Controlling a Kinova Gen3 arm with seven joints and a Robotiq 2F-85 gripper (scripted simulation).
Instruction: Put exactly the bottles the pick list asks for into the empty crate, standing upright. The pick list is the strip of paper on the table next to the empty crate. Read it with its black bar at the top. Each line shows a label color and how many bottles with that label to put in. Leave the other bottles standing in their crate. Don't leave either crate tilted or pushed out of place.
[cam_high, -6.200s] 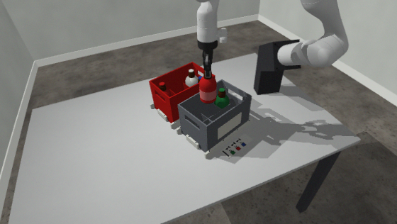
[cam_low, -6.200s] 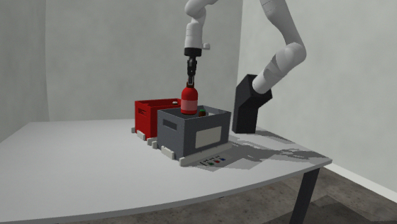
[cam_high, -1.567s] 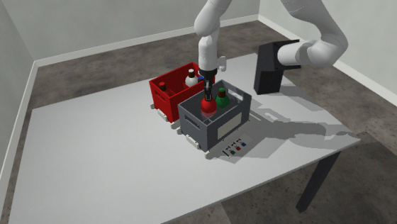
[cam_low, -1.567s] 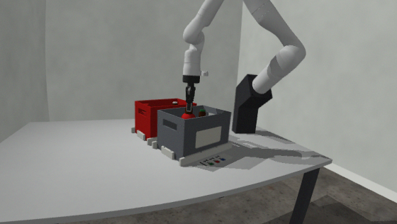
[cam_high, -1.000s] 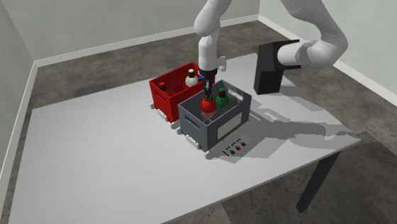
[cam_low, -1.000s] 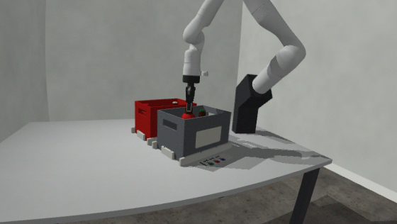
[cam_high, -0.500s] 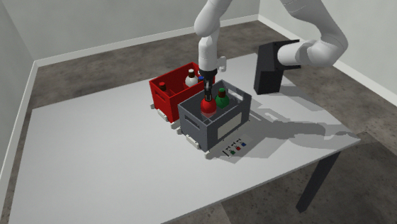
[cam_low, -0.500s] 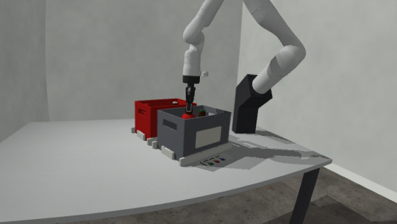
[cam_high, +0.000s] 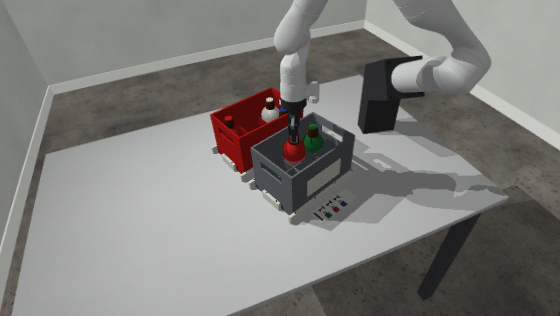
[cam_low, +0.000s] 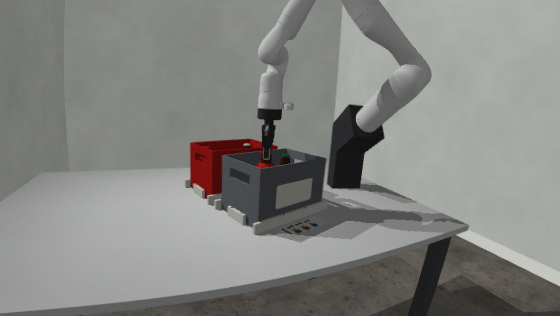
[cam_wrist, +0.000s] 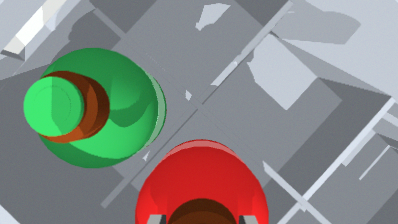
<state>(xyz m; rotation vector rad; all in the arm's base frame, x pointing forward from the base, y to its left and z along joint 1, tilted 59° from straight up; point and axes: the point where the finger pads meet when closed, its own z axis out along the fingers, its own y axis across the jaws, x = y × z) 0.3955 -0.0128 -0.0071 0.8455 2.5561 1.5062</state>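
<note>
Right now my hand is 10 mm past the grey crate, 40 mm to the right of it and 100 mm above it. The rest, counted from my hand: red crate 70 mm ahead, 180 mm to the right, 100 mm below; then blue-label bottle 30 mm behind, 170 mm to the right, 90 mm below; then green-label bottle 80 mm behind, 30 mm to the right, 90 mm below.
</note>
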